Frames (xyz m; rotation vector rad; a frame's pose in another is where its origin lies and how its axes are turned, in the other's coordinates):
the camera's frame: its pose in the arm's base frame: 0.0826 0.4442 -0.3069 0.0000 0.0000 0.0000
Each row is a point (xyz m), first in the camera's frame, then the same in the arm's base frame.
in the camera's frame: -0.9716 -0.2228 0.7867
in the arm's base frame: -0.8890 0.2214 0.4798
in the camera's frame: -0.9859 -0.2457 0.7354
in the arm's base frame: -0.9033 0.1985 0.4285
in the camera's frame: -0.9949 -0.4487 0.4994
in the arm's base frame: -0.9123 -0.0045 0.1925
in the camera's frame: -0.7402 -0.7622 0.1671
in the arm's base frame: -0.6576 -0.3180 -0.1398
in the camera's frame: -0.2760 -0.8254 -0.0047
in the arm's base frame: -0.1934 -0.3812 -0.3116
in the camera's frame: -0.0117 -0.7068 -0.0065
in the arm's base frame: 0.0709 -0.2626 -0.3134
